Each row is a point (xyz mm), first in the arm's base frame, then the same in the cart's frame.
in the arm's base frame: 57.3 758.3 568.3
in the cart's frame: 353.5 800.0 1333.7
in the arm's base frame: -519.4 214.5 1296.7
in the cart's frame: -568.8 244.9 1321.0
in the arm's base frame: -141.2 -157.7 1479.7
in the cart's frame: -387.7 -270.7 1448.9
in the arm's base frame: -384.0 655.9 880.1
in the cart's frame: -192.1 739.3 1300.7
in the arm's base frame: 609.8 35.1 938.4
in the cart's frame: 548.1 -147.4 1506.4
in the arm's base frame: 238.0 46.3 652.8
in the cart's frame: 408.9 91.9 1127.9
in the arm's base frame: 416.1 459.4 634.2
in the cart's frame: 590.4 398.2 1403.5
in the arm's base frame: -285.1 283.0 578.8
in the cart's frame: 38.6 496.9 943.5
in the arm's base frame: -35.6 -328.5 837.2
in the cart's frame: 56.6 -212.1 946.7
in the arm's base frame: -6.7 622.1 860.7
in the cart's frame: 125.1 593.2 1448.7
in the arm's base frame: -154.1 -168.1 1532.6
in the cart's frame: -429.2 -295.4 1476.2
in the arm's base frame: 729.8 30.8 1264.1
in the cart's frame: 459.0 -313.0 1798.2
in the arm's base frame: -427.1 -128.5 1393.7
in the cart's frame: -570.1 -119.1 1265.3
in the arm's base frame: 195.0 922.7 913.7
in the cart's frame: 277.9 767.3 1731.8
